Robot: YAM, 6 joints.
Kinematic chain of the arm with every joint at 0, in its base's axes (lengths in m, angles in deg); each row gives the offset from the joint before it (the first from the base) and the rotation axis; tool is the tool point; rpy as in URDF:
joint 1: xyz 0 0 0.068 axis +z
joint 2: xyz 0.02 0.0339 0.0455 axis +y
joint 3: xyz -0.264 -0.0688 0 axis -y
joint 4: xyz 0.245 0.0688 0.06 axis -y
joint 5: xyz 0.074 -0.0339 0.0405 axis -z
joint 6: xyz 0.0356 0 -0.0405 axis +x
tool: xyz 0 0 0 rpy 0 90 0
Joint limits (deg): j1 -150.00..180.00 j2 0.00..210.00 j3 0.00..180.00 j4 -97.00..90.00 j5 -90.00..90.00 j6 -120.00..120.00
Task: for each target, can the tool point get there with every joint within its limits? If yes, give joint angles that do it. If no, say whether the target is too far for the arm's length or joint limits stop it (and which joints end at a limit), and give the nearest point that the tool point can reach.
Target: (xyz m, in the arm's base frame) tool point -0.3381 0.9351 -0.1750
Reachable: no: too far | nearest point -0.2108 0.5831 -0.0642 | short by 0.390 m
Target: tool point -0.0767 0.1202 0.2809
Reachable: yes | joints 126.00 43.91 45.70 -51.94 14.02 88.79
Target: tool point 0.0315 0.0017 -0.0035
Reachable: yes | joints -50.54 168.65 24.39 -49.08 -45.47 67.12
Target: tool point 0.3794 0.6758 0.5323
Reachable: no: too far | nearest point 0.2777 0.4947 0.4171 | short by 0.238 m
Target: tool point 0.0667 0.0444 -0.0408
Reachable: yes | joints 31.85 176.22 46.84 -81.20 -4.14 -23.43
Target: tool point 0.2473 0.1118 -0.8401
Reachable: no: too far | nearest point 0.2357 0.1066 -0.3802 | short by 0.460 m
